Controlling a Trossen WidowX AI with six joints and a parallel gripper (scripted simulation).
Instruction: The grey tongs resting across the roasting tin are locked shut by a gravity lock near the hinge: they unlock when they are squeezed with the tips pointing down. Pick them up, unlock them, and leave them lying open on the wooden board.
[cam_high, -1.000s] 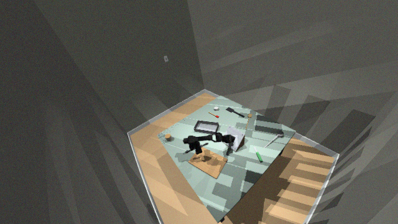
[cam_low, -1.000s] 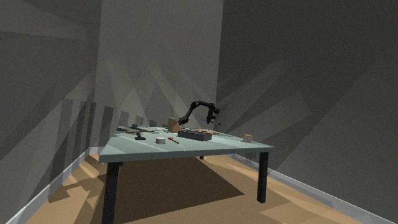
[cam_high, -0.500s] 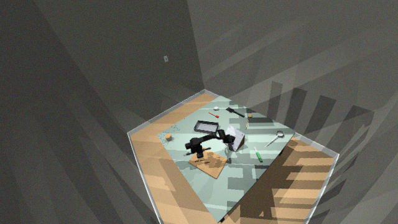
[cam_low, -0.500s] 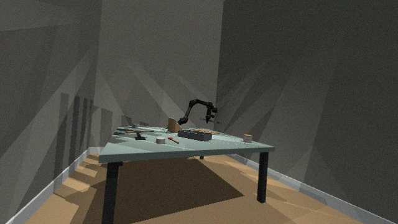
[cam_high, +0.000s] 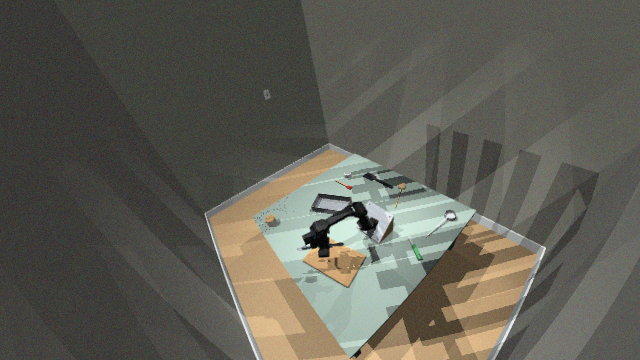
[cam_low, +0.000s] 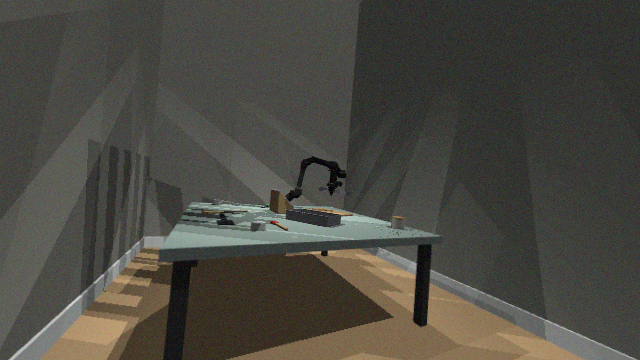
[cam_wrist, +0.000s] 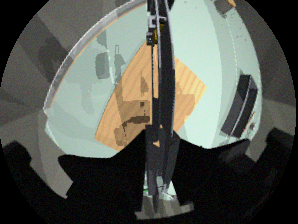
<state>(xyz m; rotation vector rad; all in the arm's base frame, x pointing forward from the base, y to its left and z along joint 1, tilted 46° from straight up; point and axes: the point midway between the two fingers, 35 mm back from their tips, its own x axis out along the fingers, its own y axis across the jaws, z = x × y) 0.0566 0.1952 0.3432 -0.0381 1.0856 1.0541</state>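
The wooden board lies 1 cm behind my gripper tip, 2 cm to the right of it and 14 cm below it. The rest, counted from my gripper tip: black spatula (26 cm ahead, 85 cm to the right, 14 cm below); then green-handled tool (35 cm behind, 44 cm to the right, 14 cm below); then roasting tin (35 cm ahead, 36 cm to the right, 12 cm below).
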